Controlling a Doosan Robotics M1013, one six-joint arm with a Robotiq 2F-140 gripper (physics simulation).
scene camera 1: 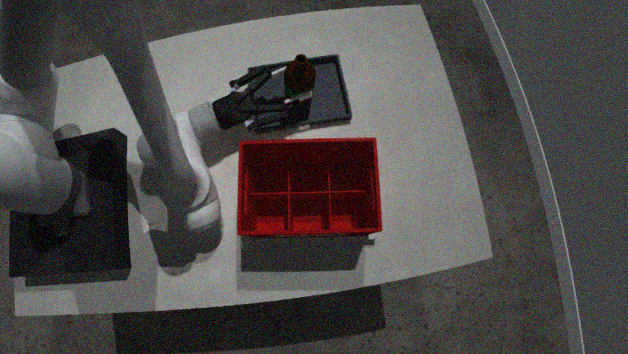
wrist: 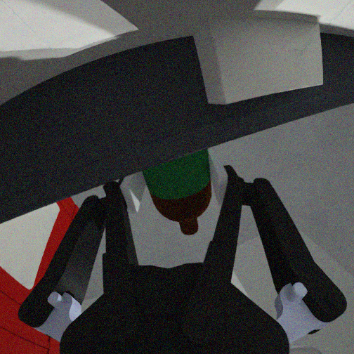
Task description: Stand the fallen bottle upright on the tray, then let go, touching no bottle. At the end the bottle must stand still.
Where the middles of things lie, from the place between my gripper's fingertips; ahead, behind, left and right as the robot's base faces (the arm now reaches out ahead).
Scene:
I see my gripper 1 cm past the brown bottle (scene camera 1: 299,76) and 2 cm below it.

